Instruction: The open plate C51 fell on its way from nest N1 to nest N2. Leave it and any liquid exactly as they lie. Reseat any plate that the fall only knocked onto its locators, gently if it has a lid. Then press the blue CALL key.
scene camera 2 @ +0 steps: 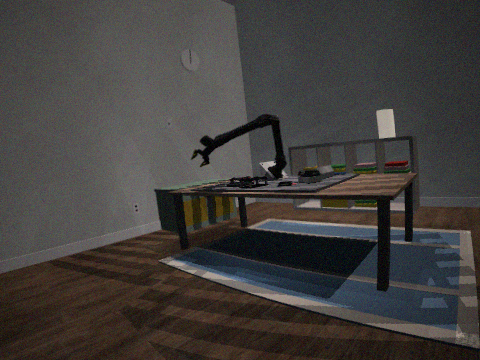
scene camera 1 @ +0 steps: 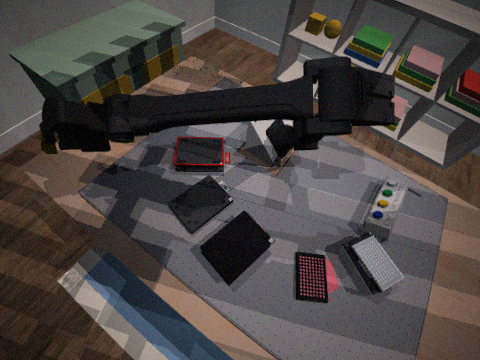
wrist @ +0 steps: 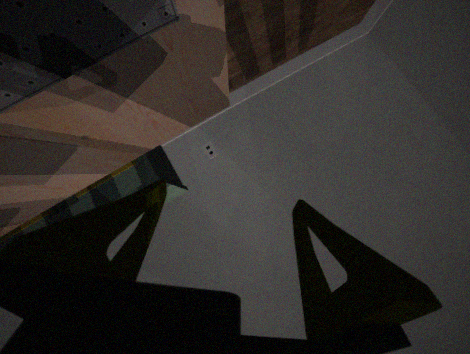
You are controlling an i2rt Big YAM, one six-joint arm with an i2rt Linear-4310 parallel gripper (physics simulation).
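Places are measured from the arm's base along level axes (x right, y ahead, z up), in centimetres.
Pixels of known places: gripper, fingertip midpoint: [scene camera 2: 195, 163] [scene camera 1: 64, 147] [wrist: 232, 196]; arm's base, link origin: [scene camera 2: 274, 172] [scene camera 1: 278, 138].
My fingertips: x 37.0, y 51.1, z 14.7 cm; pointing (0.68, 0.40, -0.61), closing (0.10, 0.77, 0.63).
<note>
For each thing: its top centre in the pictures, then the offset to it from my fingertips. "*": a spot on its surface instead. Level surfaces: height alone.
- dark plate with pink wells, top centre: [scene camera 1: 312, 275] dz -18.4, dx -68.9, dy -16.8 cm
- pink spill, surface spot: [scene camera 1: 332, 277] * dz -19.7, dx -74.3, dy -20.3 cm
- white plate, top centre: [scene camera 1: 379, 260] dz -11.0, dx -80.8, dy -28.4 cm
- black nest, surface spot: [scene camera 1: 358, 260] * dz -12.8, dx -76.4, dy -25.8 cm
- red-edged tray-like piece, surface spot: [scene camera 1: 200, 151] * dz -15.8, dx -18.5, dy -29.3 cm
- flat dark nest, top centre: [scene camera 1: 200, 199] dz -16.9, dx -30.0, dy -15.7 cm
- black rectangular piece, surface spot: [scene camera 1: 236, 247] * dz -14.4, dx -47.6, dy -9.7 cm
- blue key, surface spot: [scene camera 1: 378, 214] * dz -12.8, dx -77.0, dy -43.0 cm
- key box, top centre: [scene camera 1: 395, 199] [scene camera 2: 321, 166] dz -11.4, dx -79.7, dy -50.5 cm
- grey mat, surface height: dz -19.8 cm
My gripper [scene camera 1: 49, 146] [scene camera 2: 198, 161] [wrist: 232, 196] is open and empty, raised high past the table's left end. In scene camera 1, a dark plate with pink wells [scene camera 1: 312, 276] lies on the mat, with a pink spill [scene camera 1: 332, 277] showing at its right side. A white plate [scene camera 1: 377, 262] rests askew on a black nest [scene camera 1: 358, 260]. A red-edged tray-like piece [scene camera 1: 200, 151] is at the upper left; its seating is unclear. A flat dark nest [scene camera 1: 200, 204] and a black rectangular piece [scene camera 1: 236, 247] lie nearer. The blue key [scene camera 1: 378, 214] is on the key box [scene camera 1: 374, 225].
The arm stretches above the back of the grey mat [scene camera 1: 295, 325]. A tilted white panel [scene camera 1: 257, 137] [scene camera 2: 270, 167] stands by the arm's base. A green-topped chest [scene camera 1: 100, 42] is beyond the table's left end, and a shelf unit [scene camera 1: 455, 145] stands behind.
</note>
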